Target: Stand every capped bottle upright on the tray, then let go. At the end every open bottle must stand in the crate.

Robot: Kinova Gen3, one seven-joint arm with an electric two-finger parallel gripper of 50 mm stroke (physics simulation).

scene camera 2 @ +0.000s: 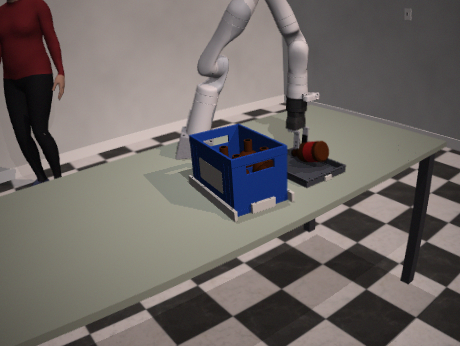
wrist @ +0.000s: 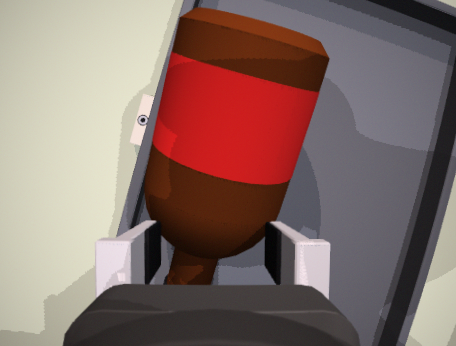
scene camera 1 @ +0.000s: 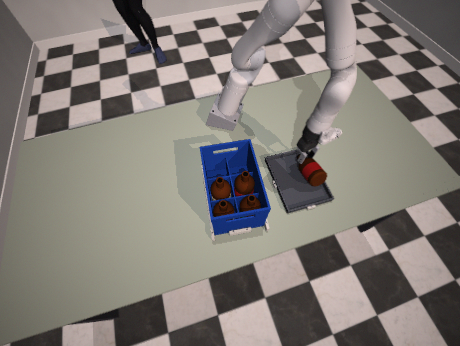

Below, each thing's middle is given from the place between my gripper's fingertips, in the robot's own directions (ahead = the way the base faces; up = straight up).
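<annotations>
The dark grey tray [scene camera 1: 296, 193] is 5 cm below my hand, 5 cm ahead of it and 5 cm to the right of it. Going by their middles, the dark grey tray is the nearest to my hand of the things named here. Then there is the blue crate [scene camera 2: 225, 177], which is 3 cm above my hand, 1 cm ahead of it and 33 cm to the right of it.
</annotations>
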